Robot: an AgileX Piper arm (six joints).
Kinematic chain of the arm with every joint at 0, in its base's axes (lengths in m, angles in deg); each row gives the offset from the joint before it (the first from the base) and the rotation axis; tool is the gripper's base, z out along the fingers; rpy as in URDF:
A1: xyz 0 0 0.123 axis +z
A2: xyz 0 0 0 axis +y
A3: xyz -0.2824 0 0.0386 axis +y
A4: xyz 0.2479 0 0.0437 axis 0.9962 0 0.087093
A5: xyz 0 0 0 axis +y
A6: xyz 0.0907 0 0.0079 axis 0.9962 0 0.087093
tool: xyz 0 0 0 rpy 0 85 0
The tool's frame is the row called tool.
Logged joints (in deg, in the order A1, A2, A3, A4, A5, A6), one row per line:
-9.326, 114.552, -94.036, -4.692, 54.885, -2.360
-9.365, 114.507, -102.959, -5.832, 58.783, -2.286
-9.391, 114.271, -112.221, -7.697, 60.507, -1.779
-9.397, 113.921, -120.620, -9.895, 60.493, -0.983
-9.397, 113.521, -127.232, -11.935, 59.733, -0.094
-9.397, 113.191, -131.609, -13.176, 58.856, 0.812
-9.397, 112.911, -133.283, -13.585, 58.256, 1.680
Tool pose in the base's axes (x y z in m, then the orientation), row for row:
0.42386, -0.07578, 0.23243, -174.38, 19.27, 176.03
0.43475, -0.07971, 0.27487, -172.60, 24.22, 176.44
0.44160, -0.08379, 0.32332, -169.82, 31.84, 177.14
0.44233, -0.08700, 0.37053, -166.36, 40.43, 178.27
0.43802, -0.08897, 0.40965, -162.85, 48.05, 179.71
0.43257, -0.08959, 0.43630, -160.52, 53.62, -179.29
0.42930, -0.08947, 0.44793, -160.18, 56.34, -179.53
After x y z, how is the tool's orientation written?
As angles about the fixed x, y, z axes (roll, pitch, yaw), in degrees.
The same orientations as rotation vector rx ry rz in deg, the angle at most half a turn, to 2 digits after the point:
6.91, 160.57, -8.83
6.99, 155.52, -11.10
7.44, 147.68, -14.21
8.21, 138.75, -17.38
9.12, 130.75, -19.87
10.06, 124.94, -21.04
10.93, 122.21, -21.07

